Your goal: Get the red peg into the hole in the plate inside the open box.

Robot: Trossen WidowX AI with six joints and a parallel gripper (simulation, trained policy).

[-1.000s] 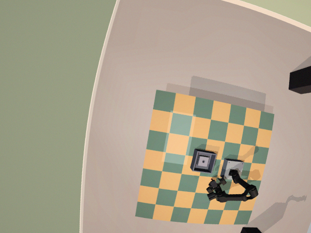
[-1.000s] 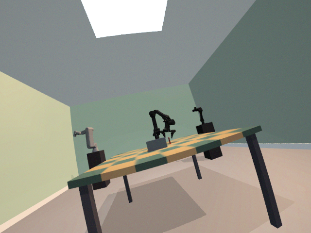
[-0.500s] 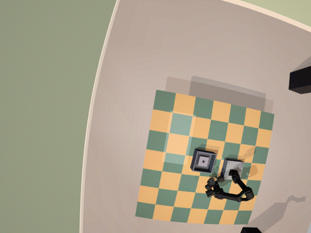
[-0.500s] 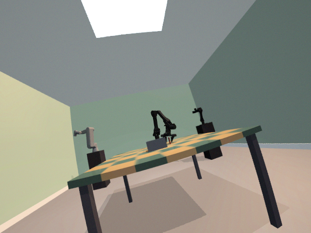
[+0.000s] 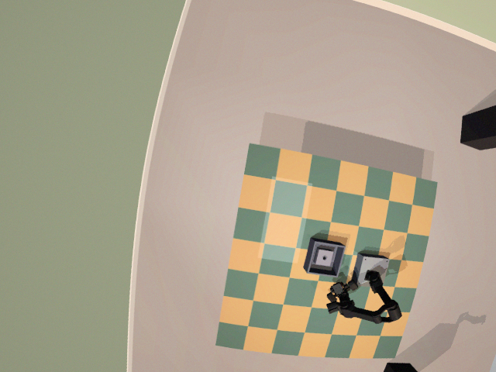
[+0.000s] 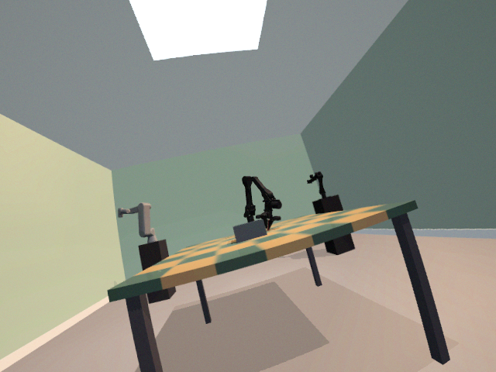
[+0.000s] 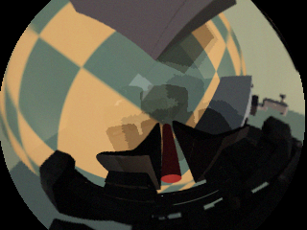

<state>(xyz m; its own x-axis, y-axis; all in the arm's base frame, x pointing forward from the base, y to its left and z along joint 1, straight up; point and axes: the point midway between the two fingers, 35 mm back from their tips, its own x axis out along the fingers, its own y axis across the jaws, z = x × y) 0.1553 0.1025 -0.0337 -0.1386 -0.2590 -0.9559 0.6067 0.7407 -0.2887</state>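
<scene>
My gripper tip is 10 mm to the right of the red peg and 30 mm below it. The rest, counted from my gripper tip: box (160 mm ahead, 150 mm to the right, 10 mm above); grey plate (160 mm ahead, 150 mm to the right, 30 mm above).
</scene>
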